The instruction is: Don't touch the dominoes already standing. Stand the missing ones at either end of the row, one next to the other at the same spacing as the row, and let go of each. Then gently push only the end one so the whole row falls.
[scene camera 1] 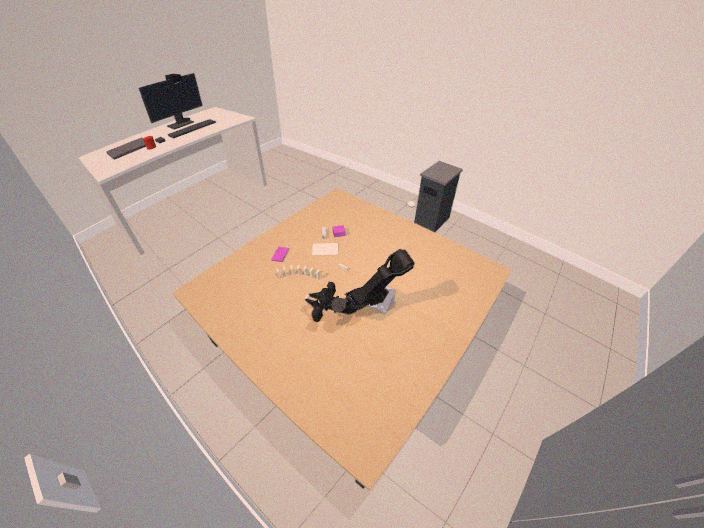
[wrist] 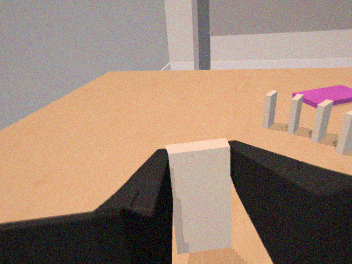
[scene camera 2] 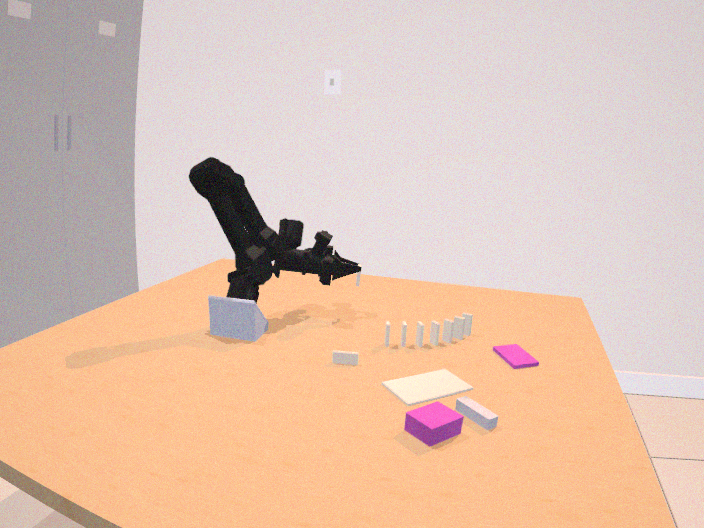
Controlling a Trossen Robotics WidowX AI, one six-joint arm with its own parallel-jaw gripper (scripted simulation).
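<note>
A magenta block (scene camera 2: 431,424) and a cream flat plate (scene camera 2: 415,389) are present. In the wrist view the block is out of frame; in the wrist view the plate is out of frame as well. A pale domino (wrist: 201,183) is carried by my gripper (scene camera 2: 360,267), (wrist: 196,155).
</note>
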